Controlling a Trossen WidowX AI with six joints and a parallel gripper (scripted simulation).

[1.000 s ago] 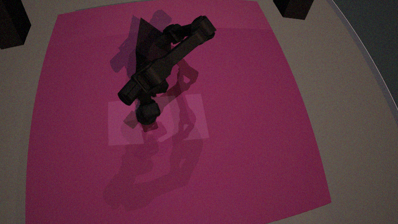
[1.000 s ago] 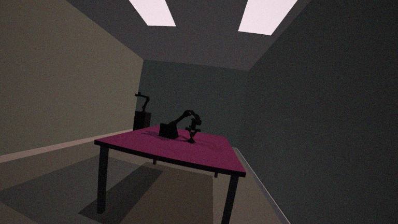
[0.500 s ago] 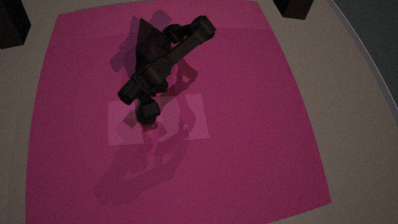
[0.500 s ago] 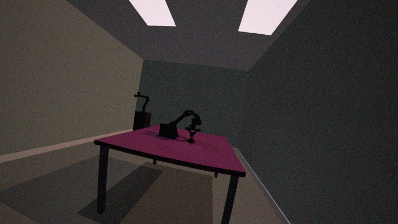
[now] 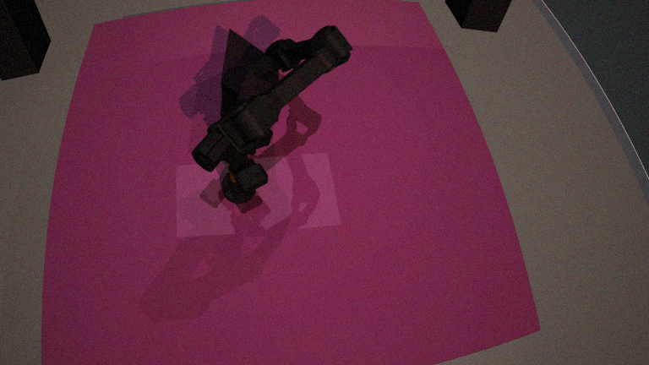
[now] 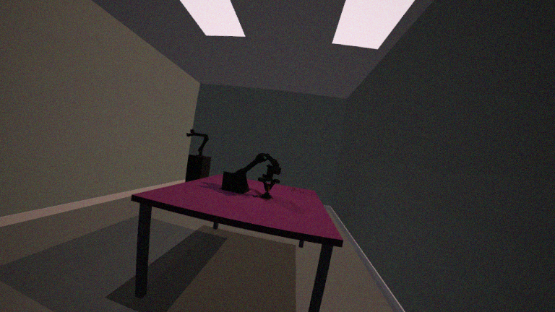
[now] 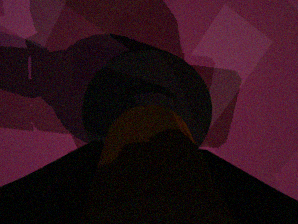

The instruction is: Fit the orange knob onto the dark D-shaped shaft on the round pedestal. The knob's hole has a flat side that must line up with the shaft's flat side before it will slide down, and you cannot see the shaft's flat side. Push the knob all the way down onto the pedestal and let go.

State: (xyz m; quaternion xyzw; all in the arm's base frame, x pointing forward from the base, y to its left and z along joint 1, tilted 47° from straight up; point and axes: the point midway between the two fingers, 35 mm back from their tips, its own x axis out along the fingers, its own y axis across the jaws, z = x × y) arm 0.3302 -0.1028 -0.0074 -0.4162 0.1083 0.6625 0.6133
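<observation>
Now: the orange knob 20 mm above my gripper tip. The rest, counted from my gripper tip: dark round pedestal 40 mm below.
</observation>
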